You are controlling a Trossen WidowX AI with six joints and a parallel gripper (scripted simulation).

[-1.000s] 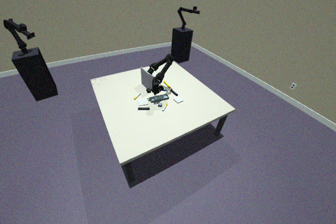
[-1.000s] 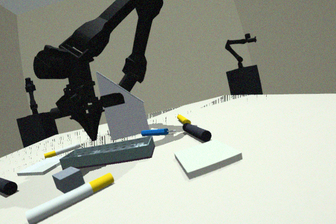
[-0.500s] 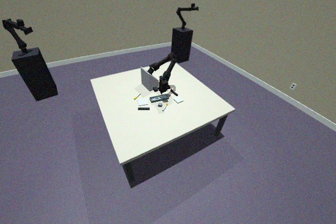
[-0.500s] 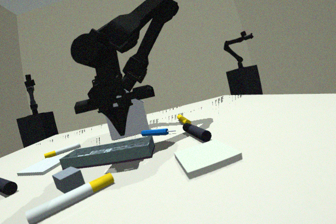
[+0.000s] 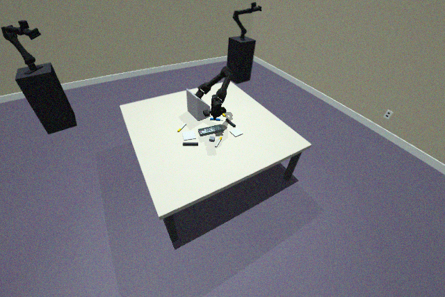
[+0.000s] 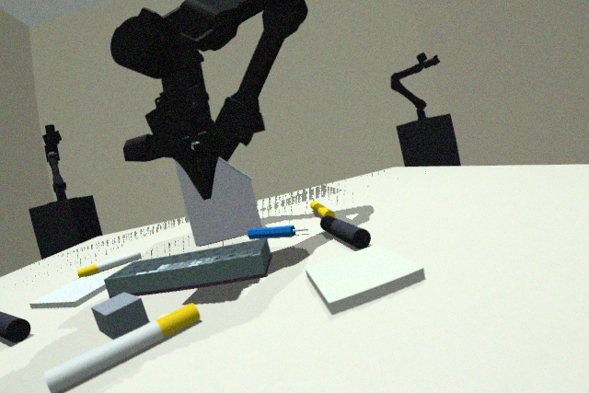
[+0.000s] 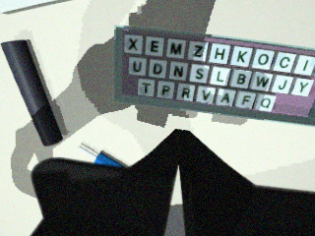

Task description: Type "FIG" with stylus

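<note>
Right now the blue stylus is 8 cm behind my gripper tip, 10 cm to the left of it and 9 cm below it. Round my gripper tip: F key (1 cm behind, 7 cm to the right, 8 cm below); then grey cube (12 cm ahead, 10 cm to the right, 8 cm below).
</note>
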